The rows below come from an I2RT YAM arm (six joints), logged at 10 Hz.
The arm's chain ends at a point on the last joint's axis. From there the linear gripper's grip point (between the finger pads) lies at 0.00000 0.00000 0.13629 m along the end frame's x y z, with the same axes.
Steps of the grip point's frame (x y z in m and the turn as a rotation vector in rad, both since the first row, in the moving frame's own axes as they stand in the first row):
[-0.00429 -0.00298 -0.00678 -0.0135 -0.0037 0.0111]
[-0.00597 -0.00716 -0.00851 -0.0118 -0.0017 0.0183]
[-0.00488 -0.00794 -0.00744 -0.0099 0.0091 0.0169]
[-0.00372 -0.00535 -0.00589 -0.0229 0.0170 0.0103]
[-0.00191 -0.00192 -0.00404 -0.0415 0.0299 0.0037]
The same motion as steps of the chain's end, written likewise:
[-0.00378 -0.00482 -0.00677 -0.0135 -0.0037 0.0111]
[-0.00572 -0.00877 -0.00850 -0.0118 -0.0017 0.0183]
[-0.00611 -0.00930 -0.00743 -0.0099 0.0091 0.0169]
[-0.00602 -0.00848 -0.00583 -0.0229 0.0170 0.0103]
[-0.00597 -0.00758 -0.00386 -0.0415 0.0299 0.0037]

